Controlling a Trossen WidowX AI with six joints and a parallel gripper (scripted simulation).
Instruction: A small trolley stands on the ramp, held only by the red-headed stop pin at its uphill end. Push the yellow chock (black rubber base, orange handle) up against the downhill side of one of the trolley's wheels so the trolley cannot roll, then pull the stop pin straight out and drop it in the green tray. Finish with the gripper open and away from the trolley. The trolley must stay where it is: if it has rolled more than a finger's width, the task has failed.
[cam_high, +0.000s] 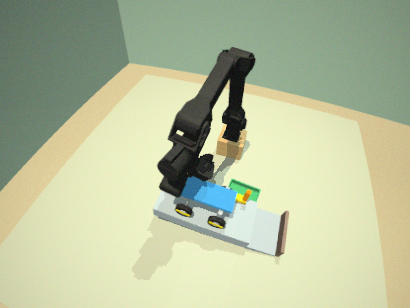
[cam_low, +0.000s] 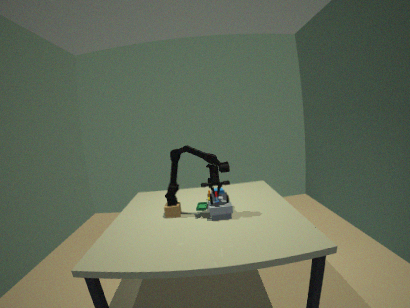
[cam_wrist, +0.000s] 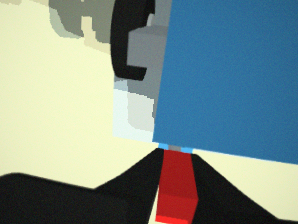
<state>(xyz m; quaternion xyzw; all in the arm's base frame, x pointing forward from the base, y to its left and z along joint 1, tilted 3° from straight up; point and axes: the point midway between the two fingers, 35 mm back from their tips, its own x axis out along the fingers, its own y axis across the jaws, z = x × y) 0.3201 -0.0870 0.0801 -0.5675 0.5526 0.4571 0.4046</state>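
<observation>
Now: gripper tip 120 mm past the green tray, 210 mm to the right of it and 150 mm above it. Round my gripper tip: brown end stop 380 mm to the left, 120 mm below; then blue trolley 20 mm ahead, 110 mm to the left, 30 mm below; then red-headed stop pin right at my gripper tip.
</observation>
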